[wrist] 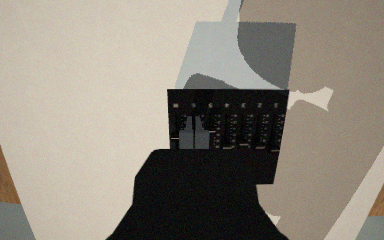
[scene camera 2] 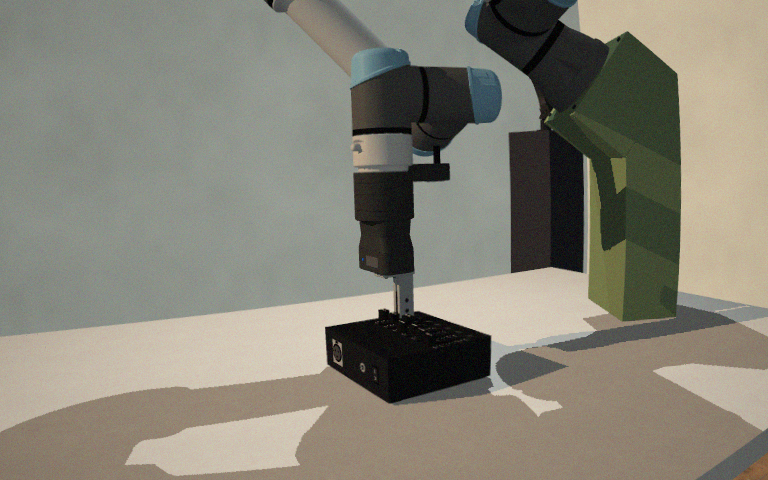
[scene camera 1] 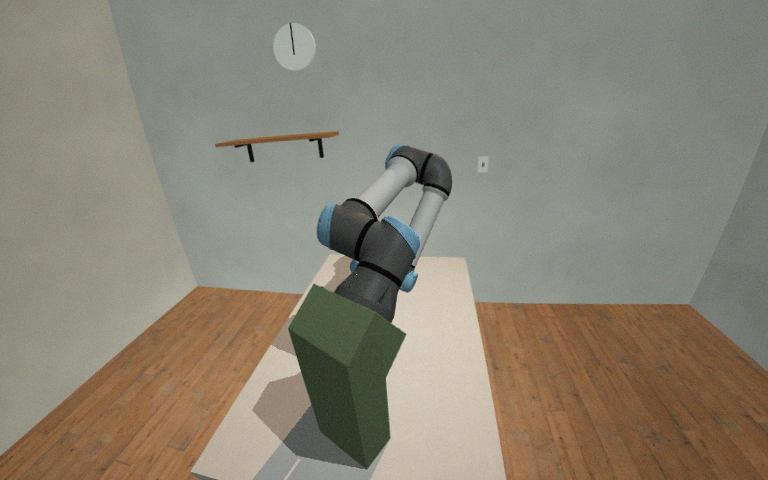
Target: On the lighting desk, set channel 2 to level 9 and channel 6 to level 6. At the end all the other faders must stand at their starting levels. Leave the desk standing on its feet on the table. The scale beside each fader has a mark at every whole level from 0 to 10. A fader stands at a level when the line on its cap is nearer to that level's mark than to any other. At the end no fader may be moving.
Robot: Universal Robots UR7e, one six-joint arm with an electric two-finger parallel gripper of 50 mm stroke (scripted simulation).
Labels:
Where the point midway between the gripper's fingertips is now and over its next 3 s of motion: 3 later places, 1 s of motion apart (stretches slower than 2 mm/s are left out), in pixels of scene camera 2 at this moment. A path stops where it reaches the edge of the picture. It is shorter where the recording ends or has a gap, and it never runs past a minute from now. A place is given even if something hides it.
My gripper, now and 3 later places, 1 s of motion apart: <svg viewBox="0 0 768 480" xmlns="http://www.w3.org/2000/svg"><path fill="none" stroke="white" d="M404 316L406 312L406 282L404 229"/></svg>

